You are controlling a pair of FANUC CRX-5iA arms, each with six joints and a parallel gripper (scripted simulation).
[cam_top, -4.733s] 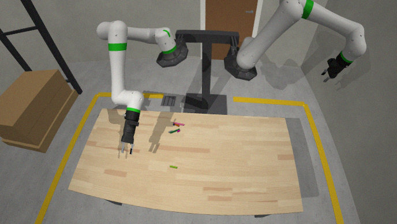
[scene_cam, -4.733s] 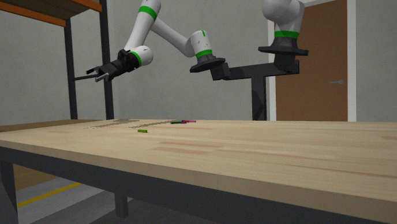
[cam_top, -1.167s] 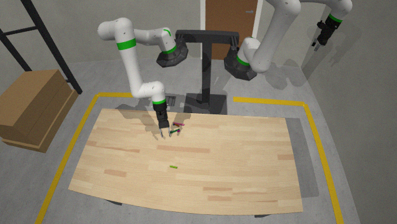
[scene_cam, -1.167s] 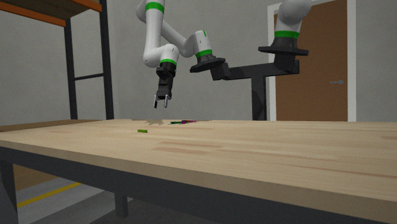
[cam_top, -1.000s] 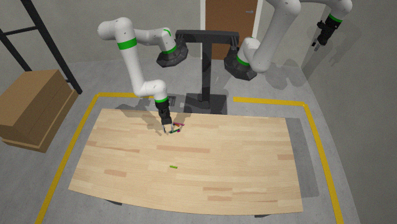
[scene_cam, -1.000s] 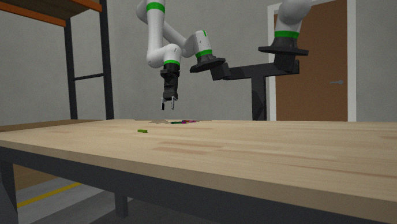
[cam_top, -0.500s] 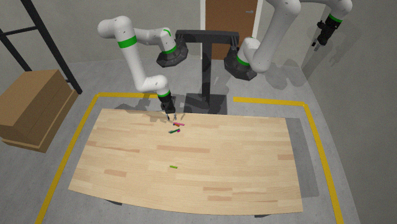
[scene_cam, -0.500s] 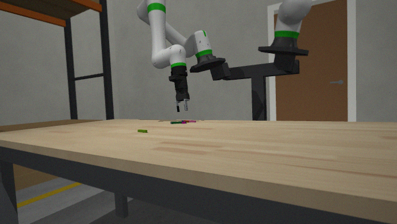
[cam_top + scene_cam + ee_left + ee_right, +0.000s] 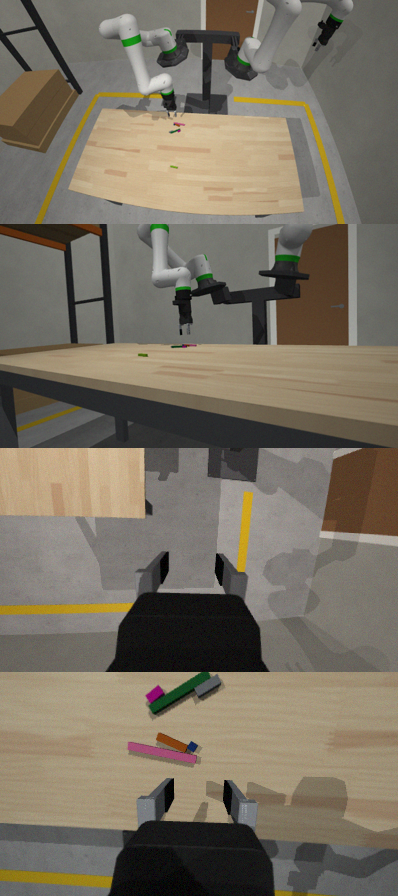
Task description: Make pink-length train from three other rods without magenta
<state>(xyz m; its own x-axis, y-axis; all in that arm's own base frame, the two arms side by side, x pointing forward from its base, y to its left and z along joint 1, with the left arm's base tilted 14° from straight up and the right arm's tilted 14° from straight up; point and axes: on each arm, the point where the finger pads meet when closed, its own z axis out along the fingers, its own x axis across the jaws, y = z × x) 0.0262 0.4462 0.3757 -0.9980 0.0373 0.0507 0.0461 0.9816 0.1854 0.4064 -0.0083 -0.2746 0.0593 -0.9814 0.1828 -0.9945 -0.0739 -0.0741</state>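
Observation:
Now: right hand 40 mm short of the orange rod, 50 mm to the right of it and 80 mm above it. From my right hand the other things lie so: green rod 90 mm ahead, 50 mm to the left, 80 mm below; then pink rod 20 mm ahead, 60 mm to the left, 80 mm below; then blue rod 40 mm ahead, 20 mm to the left, 80 mm below.

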